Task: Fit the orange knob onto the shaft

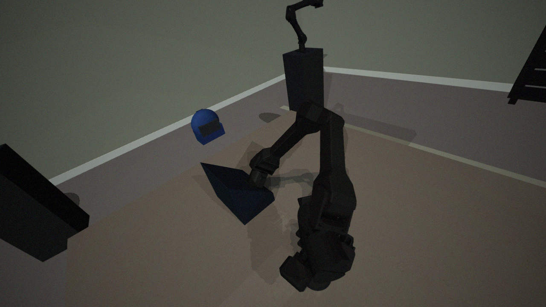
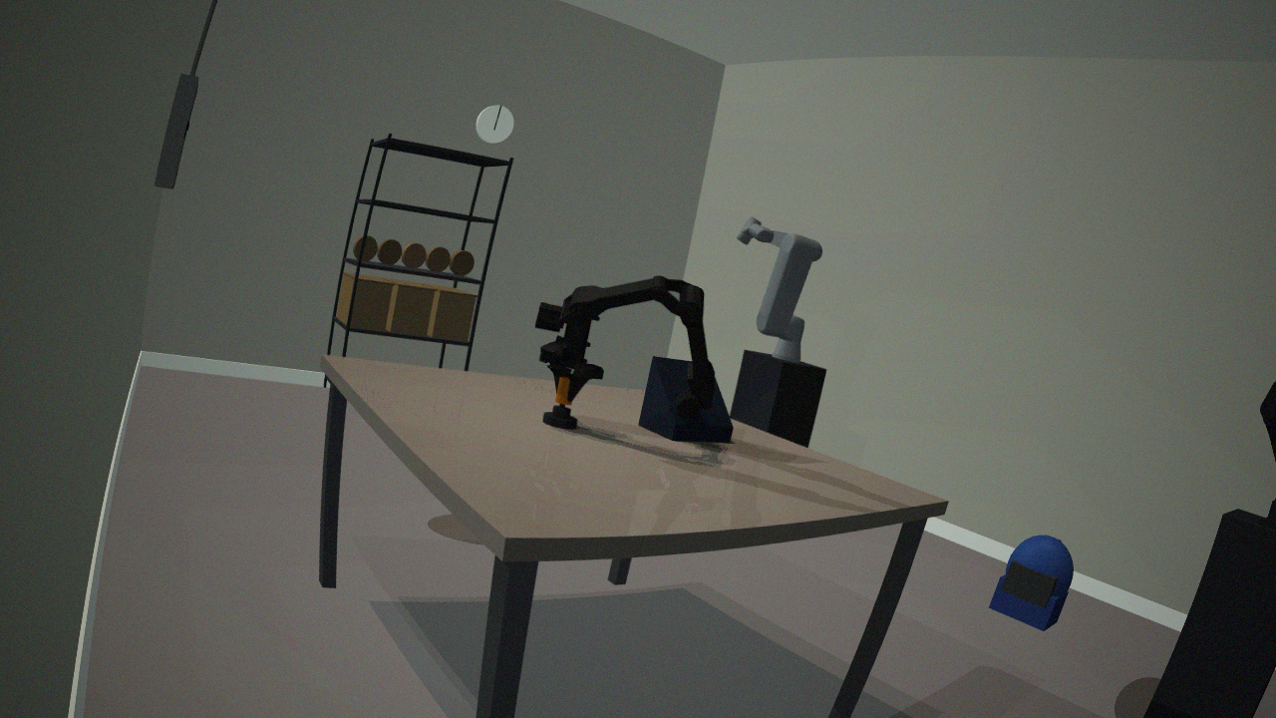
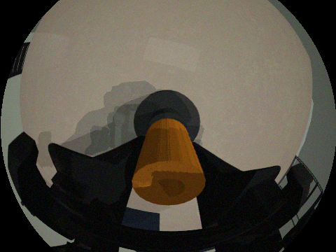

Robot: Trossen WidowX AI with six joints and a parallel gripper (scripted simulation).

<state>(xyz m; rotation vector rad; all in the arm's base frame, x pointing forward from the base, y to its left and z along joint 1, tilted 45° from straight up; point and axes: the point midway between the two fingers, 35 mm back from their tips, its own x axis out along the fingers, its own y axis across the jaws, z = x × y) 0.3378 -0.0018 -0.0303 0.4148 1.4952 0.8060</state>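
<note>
My gripper tip is now 30 mm above the round dark pedestal. The rest, counted from my gripper tip: orange knob 20 mm above.
</note>
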